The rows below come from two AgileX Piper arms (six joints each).
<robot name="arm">
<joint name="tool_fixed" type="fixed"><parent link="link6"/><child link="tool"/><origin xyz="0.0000 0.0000 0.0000" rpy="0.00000 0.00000 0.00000"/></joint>
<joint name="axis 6" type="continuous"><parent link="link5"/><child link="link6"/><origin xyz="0.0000 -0.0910 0.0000" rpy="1.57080 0.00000 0.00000"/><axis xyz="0 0 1"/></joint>
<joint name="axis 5" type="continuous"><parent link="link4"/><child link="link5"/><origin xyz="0.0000 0.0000 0.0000" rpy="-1.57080 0.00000 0.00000"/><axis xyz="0 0 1"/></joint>
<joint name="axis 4" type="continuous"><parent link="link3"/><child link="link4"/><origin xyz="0.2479 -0.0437 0.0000" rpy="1.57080 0.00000 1.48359"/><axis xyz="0 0 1"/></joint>
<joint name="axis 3" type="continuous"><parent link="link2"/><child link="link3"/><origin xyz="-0.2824 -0.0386 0.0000" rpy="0.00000 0.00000 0.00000"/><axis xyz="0 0 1"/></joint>
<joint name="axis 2" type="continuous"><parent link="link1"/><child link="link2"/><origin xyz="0.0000 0.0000 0.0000" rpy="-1.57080 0.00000 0.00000"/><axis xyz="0 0 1"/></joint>
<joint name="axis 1" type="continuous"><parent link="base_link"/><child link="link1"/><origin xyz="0.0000 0.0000 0.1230" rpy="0.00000 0.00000 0.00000"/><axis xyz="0 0 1"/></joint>
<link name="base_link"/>
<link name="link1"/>
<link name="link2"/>
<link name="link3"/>
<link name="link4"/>
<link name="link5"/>
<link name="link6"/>
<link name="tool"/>
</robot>
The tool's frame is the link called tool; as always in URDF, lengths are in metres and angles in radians. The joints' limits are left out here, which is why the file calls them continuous.
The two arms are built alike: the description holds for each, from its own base.
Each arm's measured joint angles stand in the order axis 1, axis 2, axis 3, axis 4, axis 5, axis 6.
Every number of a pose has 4 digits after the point. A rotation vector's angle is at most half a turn.
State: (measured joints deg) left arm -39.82 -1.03 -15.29 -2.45 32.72 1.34; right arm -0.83 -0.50 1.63 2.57 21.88 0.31
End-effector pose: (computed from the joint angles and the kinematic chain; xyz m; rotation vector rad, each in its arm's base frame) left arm 0.0231 -0.0220 0.2502 0.6184 1.6906 -0.5302; right arm 0.0525 0.0008 0.1698 0.0465 1.8844 0.0380
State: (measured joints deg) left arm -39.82 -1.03 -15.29 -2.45 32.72 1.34; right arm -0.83 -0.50 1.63 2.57 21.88 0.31
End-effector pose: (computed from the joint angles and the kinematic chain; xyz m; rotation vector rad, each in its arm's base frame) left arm 0.0231 -0.0220 0.2502 0.6184 1.6906 -0.5302; right arm 0.0525 0.0008 0.1698 0.0465 1.8844 0.0380
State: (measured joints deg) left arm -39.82 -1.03 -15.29 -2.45 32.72 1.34; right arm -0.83 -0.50 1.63 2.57 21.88 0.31
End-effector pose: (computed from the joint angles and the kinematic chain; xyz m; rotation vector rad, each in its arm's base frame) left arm 0.0231 -0.0220 0.2502 0.6184 1.6906 -0.5302; right arm 0.0525 0.0008 0.1698 0.0465 1.8844 0.0380
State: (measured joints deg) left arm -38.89 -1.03 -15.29 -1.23 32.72 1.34; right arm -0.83 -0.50 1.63 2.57 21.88 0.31
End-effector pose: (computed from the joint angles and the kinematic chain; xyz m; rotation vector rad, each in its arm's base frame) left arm 0.0241 -0.0208 0.2501 0.6106 1.6897 -0.4957; right arm 0.0525 0.0008 0.1698 0.0465 1.8844 0.0380
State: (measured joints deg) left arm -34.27 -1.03 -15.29 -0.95 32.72 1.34; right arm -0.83 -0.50 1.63 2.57 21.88 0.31
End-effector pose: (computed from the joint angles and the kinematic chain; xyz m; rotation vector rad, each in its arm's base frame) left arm 0.0258 -0.0186 0.2501 0.5418 1.7062 -0.4328; right arm 0.0525 0.0008 0.1698 0.0465 1.8844 0.0380
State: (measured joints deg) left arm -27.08 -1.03 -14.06 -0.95 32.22 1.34; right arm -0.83 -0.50 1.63 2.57 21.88 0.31
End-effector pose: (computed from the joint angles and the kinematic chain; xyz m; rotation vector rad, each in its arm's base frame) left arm 0.0298 -0.0161 0.2441 0.4347 1.7418 -0.3407; right arm 0.0525 0.0008 0.1698 0.0465 1.8844 0.0380
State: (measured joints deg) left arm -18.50 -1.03 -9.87 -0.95 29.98 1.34; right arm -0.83 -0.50 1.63 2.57 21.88 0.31
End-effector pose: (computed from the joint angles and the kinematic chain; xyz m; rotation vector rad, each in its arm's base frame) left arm 0.0381 -0.0135 0.2242 0.3069 1.7965 -0.2297; right arm 0.0525 0.0008 0.1698 0.0465 1.8844 0.0380
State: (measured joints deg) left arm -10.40 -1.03 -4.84 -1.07 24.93 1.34; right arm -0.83 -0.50 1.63 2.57 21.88 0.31
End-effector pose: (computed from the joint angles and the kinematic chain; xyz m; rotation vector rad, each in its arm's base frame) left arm 0.0464 -0.0093 0.2032 0.1762 1.8096 -0.1312; right arm 0.0525 0.0008 0.1698 0.0465 1.8844 0.0380
